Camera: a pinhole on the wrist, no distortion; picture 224 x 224 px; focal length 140.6 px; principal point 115.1 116.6 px. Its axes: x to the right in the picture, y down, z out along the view. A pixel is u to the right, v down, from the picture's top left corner.
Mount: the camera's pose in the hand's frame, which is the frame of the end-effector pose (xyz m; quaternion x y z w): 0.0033 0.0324 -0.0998 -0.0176 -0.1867 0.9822 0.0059
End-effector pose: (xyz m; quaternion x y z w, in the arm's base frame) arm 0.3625 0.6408 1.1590 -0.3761 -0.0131 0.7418 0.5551
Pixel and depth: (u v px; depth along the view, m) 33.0 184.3 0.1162
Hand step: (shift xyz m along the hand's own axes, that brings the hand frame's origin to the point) 0.0666 -0.0635 -0.0101
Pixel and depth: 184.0 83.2 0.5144
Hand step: -0.2669 -0.0379 0.4151
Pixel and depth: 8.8 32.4 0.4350
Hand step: 0.3173 0.1093 0.4109
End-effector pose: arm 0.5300 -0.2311 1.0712 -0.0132 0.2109 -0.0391 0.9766
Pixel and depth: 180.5 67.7 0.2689
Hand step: -0.1311 0.0231 0.1805
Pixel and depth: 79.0 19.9 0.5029
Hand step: 0.1156 0.1674 0.4988
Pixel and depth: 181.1 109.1 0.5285
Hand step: -0.2639 -0.1306 0.3938
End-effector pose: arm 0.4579 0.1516 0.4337 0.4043 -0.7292 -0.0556 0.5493
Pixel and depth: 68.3 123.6 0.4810
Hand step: 0.1455 -0.1691 0.3438
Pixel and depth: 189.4 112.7 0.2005
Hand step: -0.1099 -0.0340 0.0852
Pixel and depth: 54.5 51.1 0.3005
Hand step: 0.1224 0.0501 0.2351
